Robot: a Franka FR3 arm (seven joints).
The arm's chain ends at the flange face. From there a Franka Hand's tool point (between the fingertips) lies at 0.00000 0.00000 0.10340 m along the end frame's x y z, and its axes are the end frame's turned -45 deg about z.
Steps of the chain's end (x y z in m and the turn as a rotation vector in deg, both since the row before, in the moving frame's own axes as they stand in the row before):
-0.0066, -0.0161, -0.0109, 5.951, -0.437, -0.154
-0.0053, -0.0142, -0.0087, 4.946, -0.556, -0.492
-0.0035, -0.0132, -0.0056, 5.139, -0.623, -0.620
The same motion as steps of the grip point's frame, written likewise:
0.0137, -0.0242, -0.0115, 4.517, 3.899, -0.154
0.0119, -0.0208, -0.0091, 3.891, 3.104, -0.492
0.0126, -0.0192, -0.0060, 4.074, 3.193, -0.620

